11 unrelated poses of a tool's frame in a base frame.
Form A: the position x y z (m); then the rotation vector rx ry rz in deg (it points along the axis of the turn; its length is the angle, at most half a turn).
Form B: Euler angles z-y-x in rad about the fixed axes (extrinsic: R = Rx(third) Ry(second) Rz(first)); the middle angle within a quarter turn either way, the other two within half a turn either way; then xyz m. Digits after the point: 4 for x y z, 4 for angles.
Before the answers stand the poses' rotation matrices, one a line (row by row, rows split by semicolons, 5 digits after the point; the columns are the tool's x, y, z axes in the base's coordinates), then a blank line. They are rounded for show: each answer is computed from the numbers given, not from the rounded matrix.
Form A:
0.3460 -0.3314 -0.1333 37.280 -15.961 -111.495
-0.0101 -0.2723 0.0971 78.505 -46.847 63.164
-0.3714 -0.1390 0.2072 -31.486 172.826 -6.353
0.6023 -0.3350 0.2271 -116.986 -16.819 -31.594
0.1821 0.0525 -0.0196 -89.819 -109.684 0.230
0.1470 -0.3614 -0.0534 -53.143 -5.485 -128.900
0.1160 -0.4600 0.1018 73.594 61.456 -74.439
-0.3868 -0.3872 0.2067 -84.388 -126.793 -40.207
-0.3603 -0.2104 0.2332 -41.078 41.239 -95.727
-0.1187 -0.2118 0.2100 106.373 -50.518 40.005
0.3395 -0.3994 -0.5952 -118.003 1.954 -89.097
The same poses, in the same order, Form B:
-0.33326 0.76224 -0.55491; -0.88731 -0.45255 -0.08875; -0.31877 0.46281 0.82716
0.31868 -0.93543 0.15302; 0.12509 -0.11852 -0.98504; 0.93957 0.33305 0.07924
-0.93322 -0.34907 0.08518; -0.35438 0.93331 -0.05781; -0.05932 -0.08413 -0.99469
0.86862 0.41998 0.26289; -0.01641 -0.50591 0.86243; 0.49521 -0.75344 -0.43256
-0.06880 0.87422 -0.48063; 0.87623 0.28329 0.38984; 0.47696 -0.39432 -0.78550
-0.50537 0.62591 0.59400; -0.57319 -0.75806 0.31112; 0.64502 -0.18324 0.74187
0.03825 0.99035 -0.13322; -0.05671 -0.13095 -0.98977; -0.99766 0.04541 0.05116
-0.37188 0.92721 -0.04460; 0.73207 0.32248 0.60007; 0.57077 0.19050 -0.79870
-0.19029 0.60644 0.77203; -0.97763 -0.18884 -0.09263; 0.08961 -0.77238 0.62881
0.57999 -0.80905 0.09515; -0.27804 -0.30639 -0.91040; 0.76571 0.50156 -0.40265
0.32921 0.30093 0.89502; -0.33988 -0.84656 0.40965; 0.88097 -0.43906 -0.17641

-1.9830 -0.5883 0.1069 0.3460 -0.3314 -0.1333
1.2425 0.1536 1.4905 -0.0101 -0.2723 0.0971
2.7837 0.0853 3.0835 -0.3714 -0.1390 0.2072
-0.4504 0.2660 -2.0357 0.6023 -0.3350 0.2271
-1.6493 -0.5014 -2.6809 0.1821 0.0525 -0.0196
-2.2500 0.6360 -0.3971 0.1470 -0.3614 -0.0534
-1.5322 -0.1336 1.5192 0.1160 -0.4600 0.1018
-1.9522 -0.0446 -2.4973 -0.3868 -0.3872 0.2067
-1.8749 0.8820 0.1463 -0.3603 -0.2104 0.2332
0.9488 0.0953 1.9872 -0.1187 -0.2118 0.2100
-0.7406 1.1085 -1.9774 0.3395 -0.3994 -0.5952

